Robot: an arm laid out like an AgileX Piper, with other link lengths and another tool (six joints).
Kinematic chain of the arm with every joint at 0, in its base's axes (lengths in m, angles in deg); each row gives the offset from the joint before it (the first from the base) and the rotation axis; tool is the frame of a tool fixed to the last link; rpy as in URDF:
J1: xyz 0 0 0.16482 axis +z
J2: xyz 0 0 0 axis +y
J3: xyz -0.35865 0 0.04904 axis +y
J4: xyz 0.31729 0 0.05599 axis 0.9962 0 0.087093
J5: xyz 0 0 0 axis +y
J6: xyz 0.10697 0 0.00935 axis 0.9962 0 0.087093
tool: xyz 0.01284 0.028 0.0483 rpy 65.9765 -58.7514 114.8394
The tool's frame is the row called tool.
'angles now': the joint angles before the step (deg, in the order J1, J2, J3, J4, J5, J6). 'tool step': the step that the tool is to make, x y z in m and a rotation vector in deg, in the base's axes. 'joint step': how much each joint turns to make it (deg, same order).
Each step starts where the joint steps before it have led.
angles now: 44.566, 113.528, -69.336, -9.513, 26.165, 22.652
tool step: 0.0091, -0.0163, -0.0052, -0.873, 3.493, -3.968
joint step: -1.791, 0.008, -0.004, 2.550, 3.173, 0.233
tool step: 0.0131, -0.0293, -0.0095, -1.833, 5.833, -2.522
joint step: -3.909, 0.123, 0.011, 5.795, 5.286, -5.641
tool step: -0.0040, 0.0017, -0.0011, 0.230, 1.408, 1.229
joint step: 0.008, -0.002, -0.005, 2.350, 0.959, -2.813
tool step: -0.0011, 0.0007, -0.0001, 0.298, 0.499, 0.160
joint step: -0.001, -0.003, -0.003, 0.965, 0.220, -0.795
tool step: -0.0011, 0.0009, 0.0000, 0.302, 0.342, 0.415
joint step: -0.005, 0.000, 0.006, 0.921, 0.098, -1.035
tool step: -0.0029, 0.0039, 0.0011, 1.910, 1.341, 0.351
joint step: 0.007, 0.003, -0.009, 3.998, 0.006, -2.982
